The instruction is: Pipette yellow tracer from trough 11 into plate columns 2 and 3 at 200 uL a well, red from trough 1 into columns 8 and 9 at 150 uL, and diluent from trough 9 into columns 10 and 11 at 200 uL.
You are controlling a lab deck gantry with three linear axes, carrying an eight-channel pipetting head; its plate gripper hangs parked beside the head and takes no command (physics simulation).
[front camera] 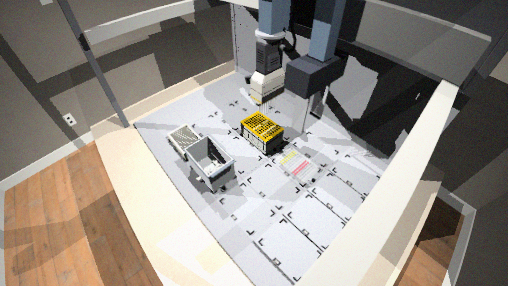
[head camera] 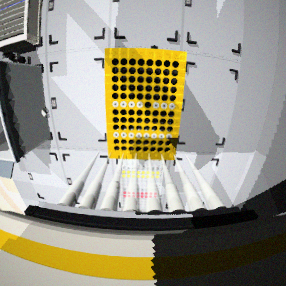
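Observation:
The pipetting head [front camera: 267, 86] [head camera: 115, 219] hangs above the deck at the back edge of the yellow tip rack [front camera: 253, 140] [head camera: 109, 100]. It carries eight pale tips [front camera: 265, 107] [head camera: 131, 192], with their ends in the air. Two rows of the rack show pale rings; the others look dark. The clear plate [front camera: 307, 172] [head camera: 141, 184] has two adjacent yellow columns and two adjacent red columns; the tips partly cover it in the head view. The ridged trough block [front camera: 184, 140] [head camera: 17, 25] stands at the left. The plate gripper [front camera: 309, 118] hangs beside the head; its opening is unclear.
A grey open bin [front camera: 219, 173] [head camera: 25, 100] with pale tips inside stands beside the trough block. Pale rails [front camera: 380, 165] and a grey post [front camera: 102, 75] bound the deck. A dark gantry block [front camera: 314, 75] hangs right of the head.

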